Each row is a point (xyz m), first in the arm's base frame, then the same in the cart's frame.
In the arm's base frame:
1: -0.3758 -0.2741 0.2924
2: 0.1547 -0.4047 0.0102
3: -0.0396 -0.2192 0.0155
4: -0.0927 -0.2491 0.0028
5: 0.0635 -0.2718 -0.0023
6: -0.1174 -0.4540 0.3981
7: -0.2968 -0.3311 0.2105
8: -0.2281 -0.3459 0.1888
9: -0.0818 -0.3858 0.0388
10: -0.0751 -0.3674 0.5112
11: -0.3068 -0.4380 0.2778
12: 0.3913 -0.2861 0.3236
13: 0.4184 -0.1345 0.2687
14: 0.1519 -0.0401 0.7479
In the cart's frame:
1: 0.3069 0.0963 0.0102
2: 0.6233 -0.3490 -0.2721
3: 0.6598 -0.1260 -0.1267
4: 0.6314 -0.0801 -0.1577
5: 0.6786 -0.2294 -0.1785
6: 0.2182 -0.2161 -0.0595
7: 0.3598 0.0324 -0.0863
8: 0.3915 -0.0290 -0.1117
9: 0.5277 -0.1325 -0.2390
10: 0.2052 -0.2668 0.0796
11: 0.2441 -0.0023 -0.1246
12: 0.5581 -0.6291 0.0204
13: 0.6981 -0.6033 0.1008
14: 0.3164 -0.4674 0.4822

